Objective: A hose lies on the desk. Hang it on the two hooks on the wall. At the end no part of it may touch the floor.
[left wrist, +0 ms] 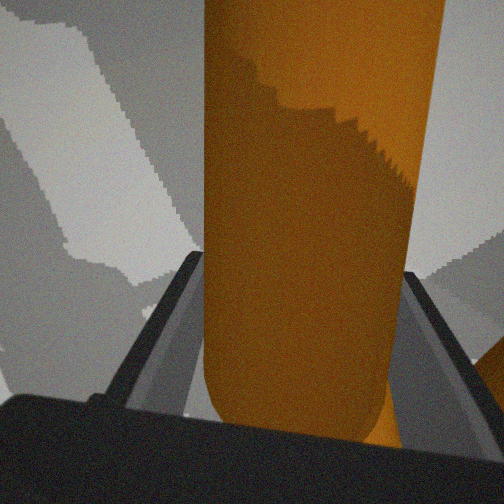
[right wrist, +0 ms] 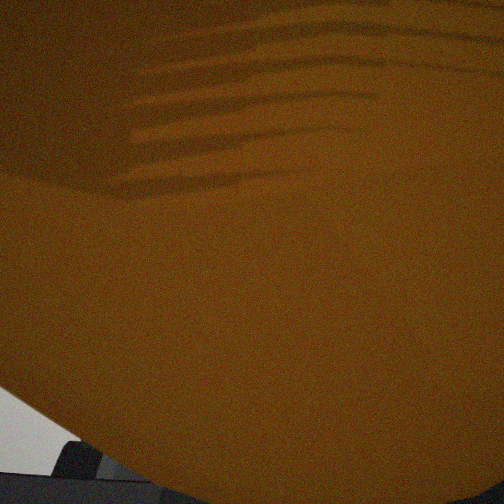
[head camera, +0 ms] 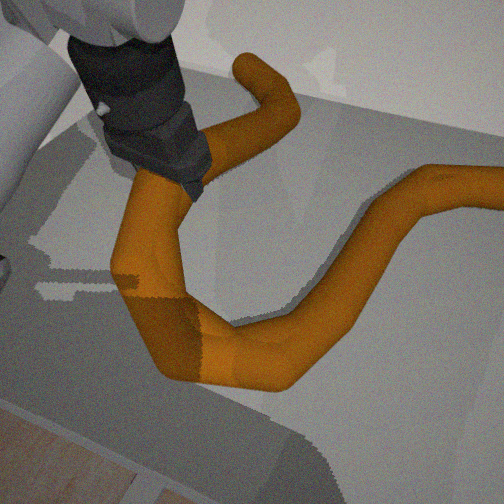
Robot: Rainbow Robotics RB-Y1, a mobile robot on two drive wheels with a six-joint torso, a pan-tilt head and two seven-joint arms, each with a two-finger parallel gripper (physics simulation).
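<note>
A thick orange hose (head camera: 260, 345) hangs in a loop above the grey desk (head camera: 400, 400) and casts a shadow on it. One end curls up at the top (head camera: 260, 80); the other part runs off the right edge (head camera: 465, 187). My left gripper (head camera: 175, 172) is shut on the hose near its upper left bend. In the left wrist view the hose (left wrist: 310, 225) fills the gap between both fingers (left wrist: 300, 350). In the right wrist view the hose (right wrist: 275, 275) fills nearly the whole frame, close to the camera. The right gripper is shut on the hose. No hooks show in any view.
The desk's front edge and the wooden floor (head camera: 55, 465) lie at the lower left. A pale wall (head camera: 400, 55) stands behind the desk. My grey left arm (head camera: 25, 110) covers the upper left corner.
</note>
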